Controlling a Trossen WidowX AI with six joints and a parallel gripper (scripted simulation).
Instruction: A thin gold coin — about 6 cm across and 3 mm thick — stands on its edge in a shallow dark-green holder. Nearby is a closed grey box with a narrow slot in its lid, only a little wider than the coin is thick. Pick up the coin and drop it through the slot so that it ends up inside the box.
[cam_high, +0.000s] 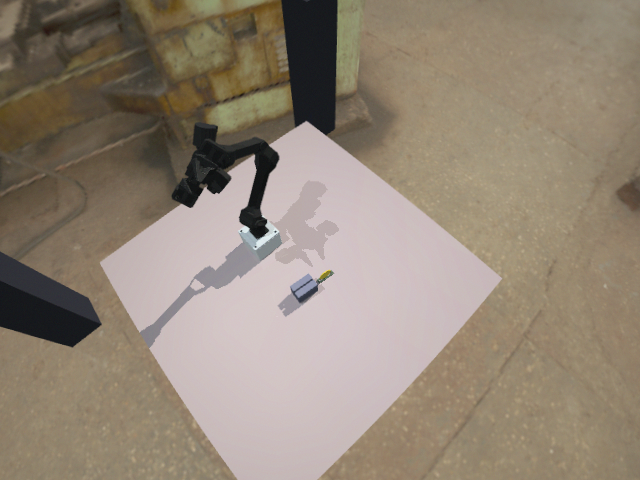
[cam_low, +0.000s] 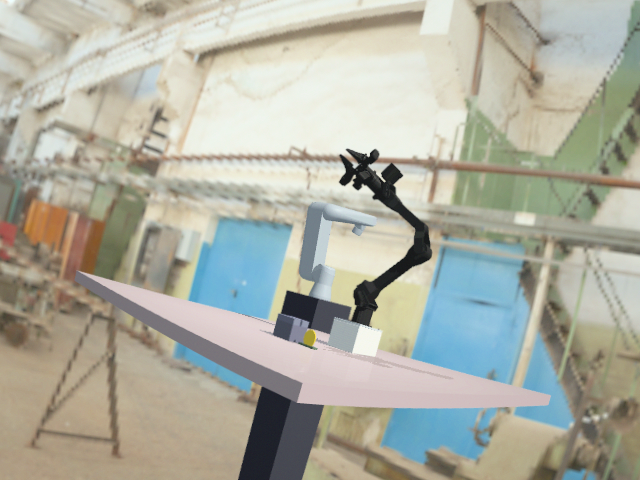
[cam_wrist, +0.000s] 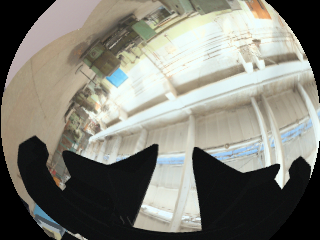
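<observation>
Now: the gold coin 670 mm below my gripper tip, 260 mm to the left of it and 170 mm ahead of it.
</observation>
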